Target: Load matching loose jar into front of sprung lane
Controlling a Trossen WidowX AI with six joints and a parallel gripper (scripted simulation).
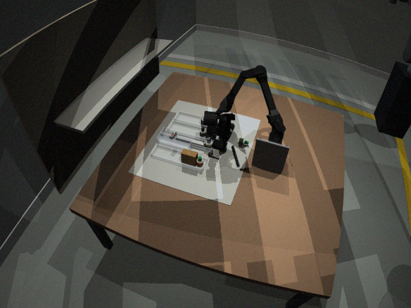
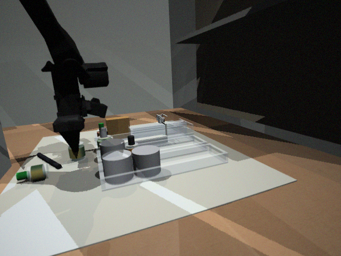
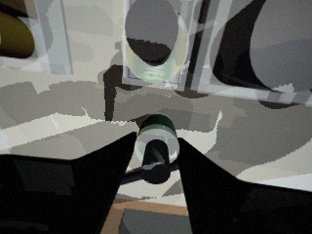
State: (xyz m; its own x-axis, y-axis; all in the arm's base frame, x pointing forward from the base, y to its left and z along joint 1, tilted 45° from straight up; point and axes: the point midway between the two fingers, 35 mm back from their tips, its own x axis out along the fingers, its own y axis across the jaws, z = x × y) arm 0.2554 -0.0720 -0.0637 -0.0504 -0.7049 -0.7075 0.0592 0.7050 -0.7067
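Right now my gripper tip is 7 cm past the black stick, 2 cm to the right of it and 2 cm above it. From my gripper tip the other things lie so: pusher plate: 18 cm ahead, 3 cm to the left, 2 cm above; clear rack: 22 cm ahead, 2 cm to the left, 1 cm below; brown box: 14 cm ahead, 13 cm to the left, 1 cm above.
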